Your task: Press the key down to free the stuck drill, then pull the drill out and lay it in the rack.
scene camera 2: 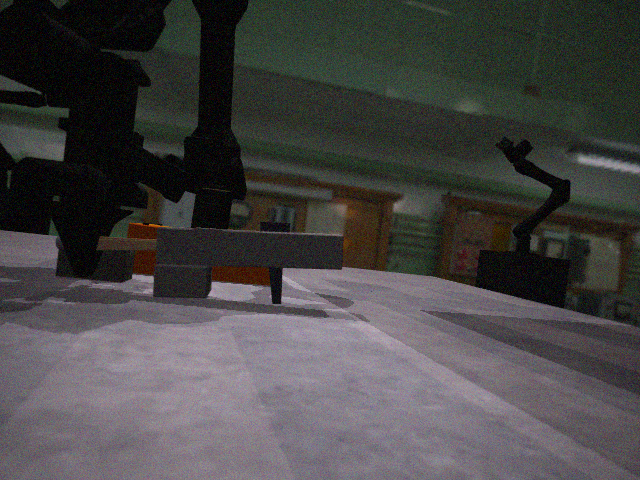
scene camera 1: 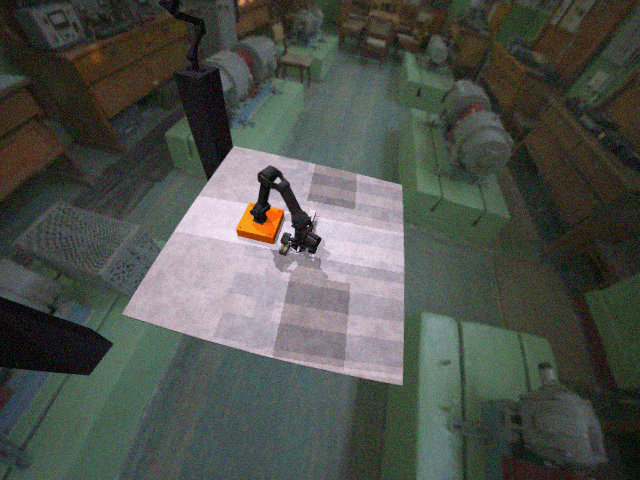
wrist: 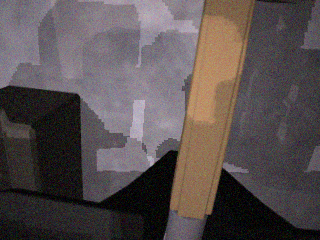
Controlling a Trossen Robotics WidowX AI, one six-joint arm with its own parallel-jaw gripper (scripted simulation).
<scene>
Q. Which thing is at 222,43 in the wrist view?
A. A tan drill.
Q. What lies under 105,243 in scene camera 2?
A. A tan drill.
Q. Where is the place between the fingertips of the gripper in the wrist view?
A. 187,161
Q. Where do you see a grey rack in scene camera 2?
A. At 114,265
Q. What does the gripper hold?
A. A tan drill.
</scene>
